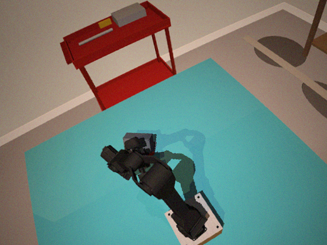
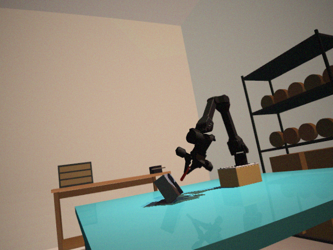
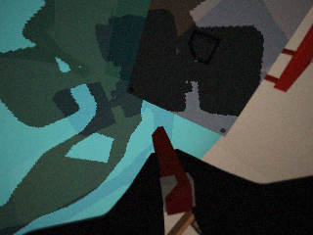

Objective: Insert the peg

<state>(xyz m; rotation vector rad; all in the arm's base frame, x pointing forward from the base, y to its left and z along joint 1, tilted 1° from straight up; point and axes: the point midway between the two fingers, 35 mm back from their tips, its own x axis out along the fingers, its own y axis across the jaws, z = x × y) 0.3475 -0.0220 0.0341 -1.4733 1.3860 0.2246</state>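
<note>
The grey sloped panel is 100 mm ahead of my gripper tip and 50 mm below it. From my gripper tip the other things lie so: red peg (10 mm to the left, 10 mm above).
</note>
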